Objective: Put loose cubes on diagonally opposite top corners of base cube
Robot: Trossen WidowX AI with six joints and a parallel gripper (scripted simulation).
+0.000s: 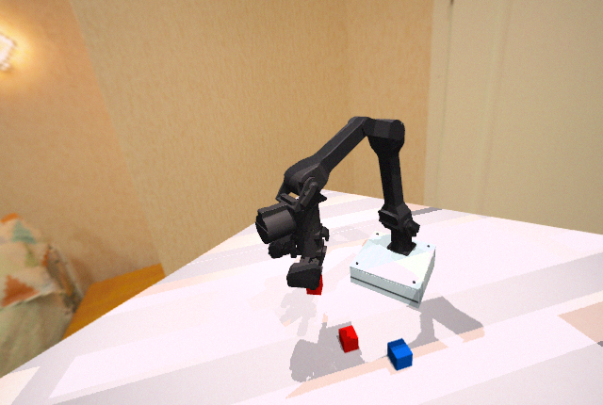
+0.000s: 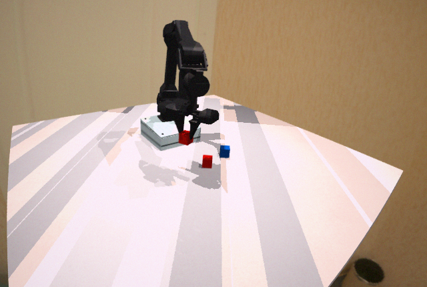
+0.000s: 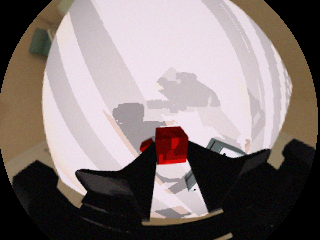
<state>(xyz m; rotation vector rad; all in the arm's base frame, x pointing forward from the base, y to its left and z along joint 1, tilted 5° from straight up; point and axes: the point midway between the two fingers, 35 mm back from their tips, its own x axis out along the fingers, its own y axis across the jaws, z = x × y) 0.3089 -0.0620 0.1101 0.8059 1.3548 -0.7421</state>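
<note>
Right now the blue cube is 190 mm to the left of my gripper tip, 100 mm below it and 40 mm behind it. The rest, counted from my gripper tip: red cube (right at my gripper tip).
</note>
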